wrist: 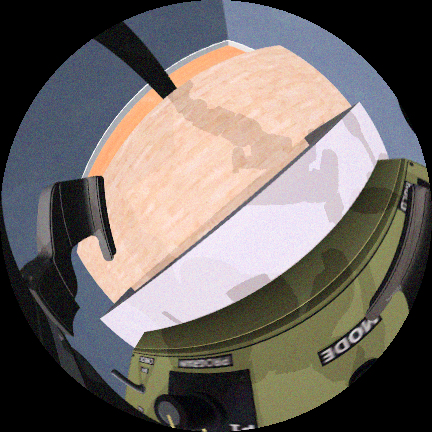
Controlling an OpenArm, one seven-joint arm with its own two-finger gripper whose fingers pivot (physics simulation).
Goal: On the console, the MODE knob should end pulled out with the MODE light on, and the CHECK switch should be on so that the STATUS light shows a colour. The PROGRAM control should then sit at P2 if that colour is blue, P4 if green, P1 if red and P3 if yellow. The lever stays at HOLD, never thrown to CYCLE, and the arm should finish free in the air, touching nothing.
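The olive console [290, 385] fills the lower right of the wrist view. The MODE label [350, 341] shows, with a dark round part of the MODE knob [364, 371] at the view's edge; whether it is pulled out is unclear. The PROGRAM knob [186, 410] is at the bottom, with a P1 mark partly in view; its setting is unclear. The thin CHECK switch [128, 381] is at the console's left end. A HOLD label [406, 197] shows at the right. The lever and lights cannot be made out. My gripper [215, 240] is open; its right finger overlaps the console in view, contact unclear.
A white panel [215, 255] lies beyond the console's edge, with a pale wooden table top [185, 175] past it. A black bar [145, 65] reaches in from the upper left. Blue walls and an orange floor strip lie behind. Shadows fall across the table, panel and console.
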